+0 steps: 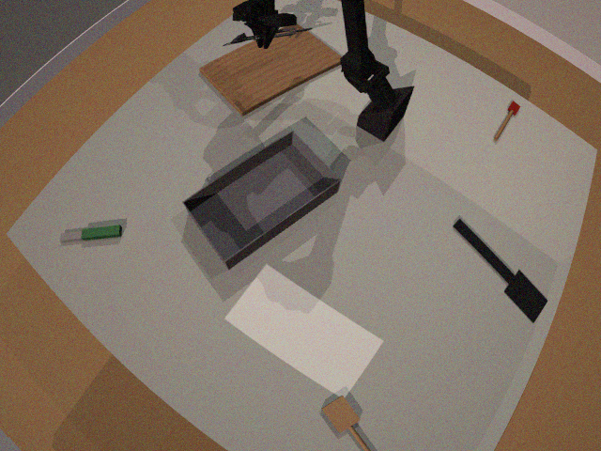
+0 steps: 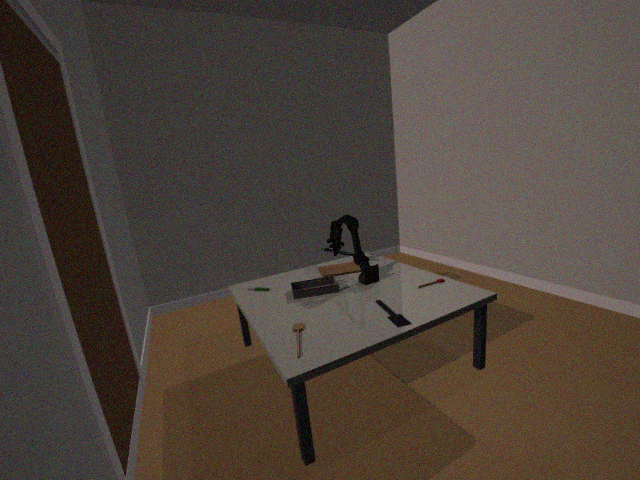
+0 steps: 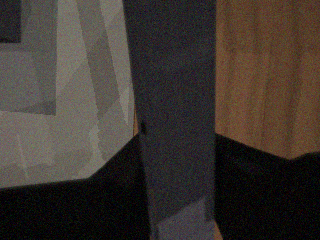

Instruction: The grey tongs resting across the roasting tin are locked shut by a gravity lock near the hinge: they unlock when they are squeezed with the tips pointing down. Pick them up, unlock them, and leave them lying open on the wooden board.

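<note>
The yellow tab is 40 mm above my gripper tip, 10 mm to the right of it and 10 mm ahead of it. Also, from my gripper tip: green-handled tool 610 mm ahead, 140 mm to the right, 130 mm below; then wooden board 130 mm below, 80 mm behind, 30 mm to the right; then roasting tin 320 mm ahead, 200 mm to the left, 110 mm below.
</note>
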